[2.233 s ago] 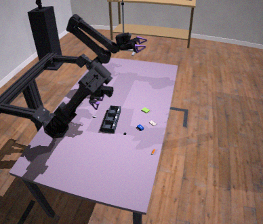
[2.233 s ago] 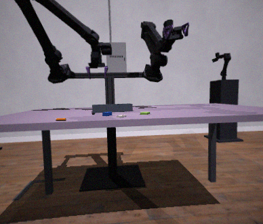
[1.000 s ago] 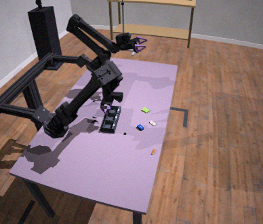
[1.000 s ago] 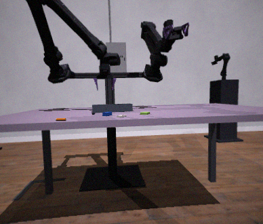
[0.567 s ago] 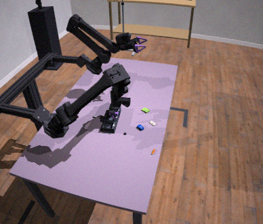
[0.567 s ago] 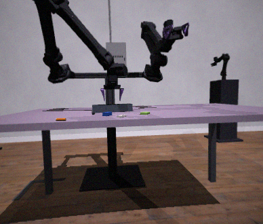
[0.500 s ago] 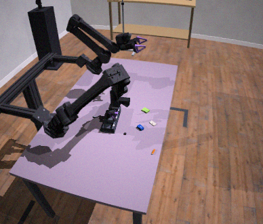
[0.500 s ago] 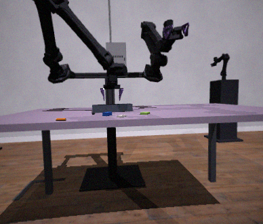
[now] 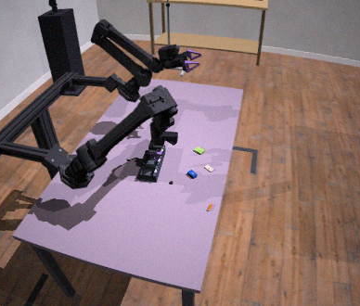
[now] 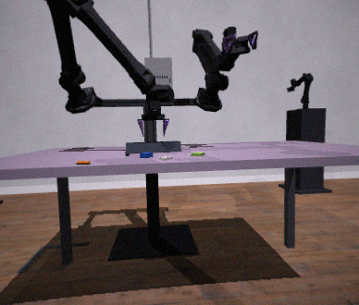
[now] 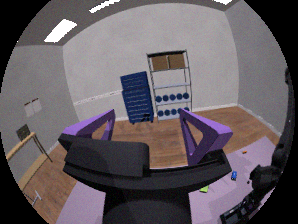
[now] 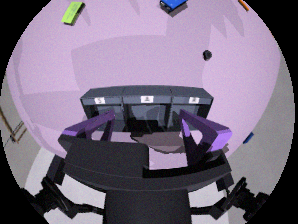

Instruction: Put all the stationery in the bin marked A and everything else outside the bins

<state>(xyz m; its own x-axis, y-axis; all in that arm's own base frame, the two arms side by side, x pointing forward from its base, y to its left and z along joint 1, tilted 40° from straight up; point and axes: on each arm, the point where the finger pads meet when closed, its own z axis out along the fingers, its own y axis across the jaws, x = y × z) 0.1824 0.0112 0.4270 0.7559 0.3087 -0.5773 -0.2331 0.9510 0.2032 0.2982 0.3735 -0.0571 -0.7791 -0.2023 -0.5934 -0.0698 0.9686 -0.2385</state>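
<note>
Right now my right hand is 20 cm short of the green item, 16 cm to the right of it and 8 cm above it. The rest, counted from my right hand: dark bin 3 cm behind, 6 cm below; black item 10 cm ahead, 12 cm to the right, 8 cm below; blue item 18 cm ahead, 3 cm to the right, 7 cm below.
</note>
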